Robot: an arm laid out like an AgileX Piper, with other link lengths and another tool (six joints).
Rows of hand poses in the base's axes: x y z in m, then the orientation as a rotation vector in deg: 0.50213, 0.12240, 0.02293, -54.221, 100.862, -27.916; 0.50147, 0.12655, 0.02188, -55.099, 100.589, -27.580; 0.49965, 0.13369, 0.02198, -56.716, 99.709, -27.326; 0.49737, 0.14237, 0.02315, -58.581, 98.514, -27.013; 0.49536, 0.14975, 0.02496, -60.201, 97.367, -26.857; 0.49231, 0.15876, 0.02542, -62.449, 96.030, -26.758; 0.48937, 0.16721, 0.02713, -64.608, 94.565, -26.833; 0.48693, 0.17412, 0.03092, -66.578, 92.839, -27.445; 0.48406, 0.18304, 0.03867, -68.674, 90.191, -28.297; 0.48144, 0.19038, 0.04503, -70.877, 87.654, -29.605; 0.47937, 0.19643, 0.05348, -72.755, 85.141, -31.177; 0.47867, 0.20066, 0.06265, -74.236, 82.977, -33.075; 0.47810, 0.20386, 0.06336, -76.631, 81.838, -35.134; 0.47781, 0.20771, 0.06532, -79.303, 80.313, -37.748
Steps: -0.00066, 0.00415, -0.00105, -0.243, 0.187, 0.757; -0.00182, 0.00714, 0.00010, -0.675, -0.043, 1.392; -0.00228, 0.00868, 0.00117, -0.765, -0.177, 1.692; -0.00201, 0.00738, 0.00181, -0.744, -0.256, 1.464; -0.00305, 0.00901, 0.00046, -1.145, -0.152, 1.851; -0.00294, 0.00845, 0.00171, -1.212, -0.312, 1.779; -0.00244, 0.00691, 0.00379, -1.440, -0.726, 1.559; -0.00287, 0.00892, 0.00775, -1.621, -1.437, 1.972; -0.00262, 0.00734, 0.00636, -2.026, -1.405, 1.741; -0.00207, 0.00605, 0.00845, -2.022, -1.572, 1.444; -0.00070, 0.00423, 0.00917, -2.020, -1.562, 0.911; -0.00057, 0.00320, 0.00071, -2.807, -0.414, 0.604; -0.00029, 0.00385, 0.00196, -3.331, -0.695, 0.641
